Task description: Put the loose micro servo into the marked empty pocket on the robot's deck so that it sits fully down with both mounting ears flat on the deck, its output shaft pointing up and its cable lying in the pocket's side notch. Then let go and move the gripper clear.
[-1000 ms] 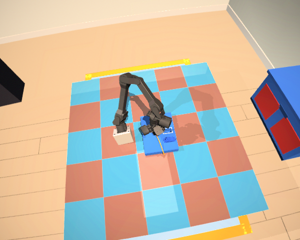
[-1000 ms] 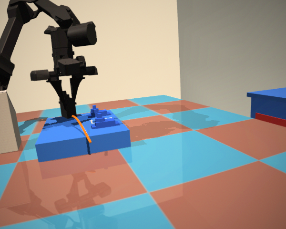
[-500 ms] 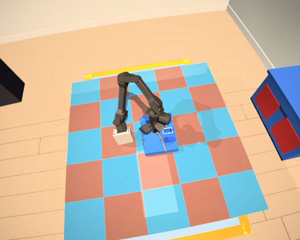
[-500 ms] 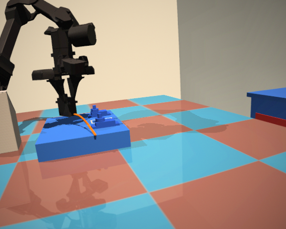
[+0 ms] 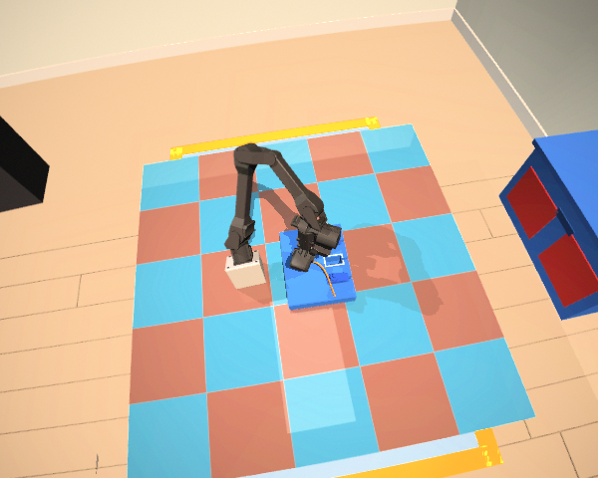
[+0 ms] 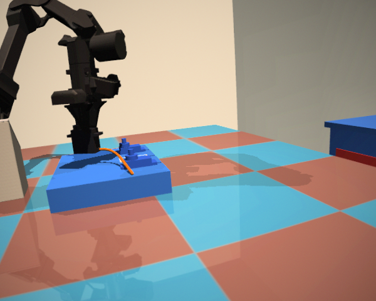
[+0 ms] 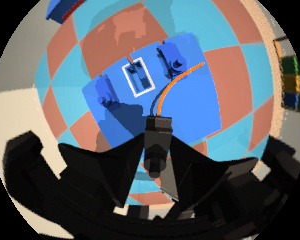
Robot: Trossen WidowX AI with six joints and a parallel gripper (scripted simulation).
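My gripper tip is now 1 cm past the blue deck and 10 cm above it.
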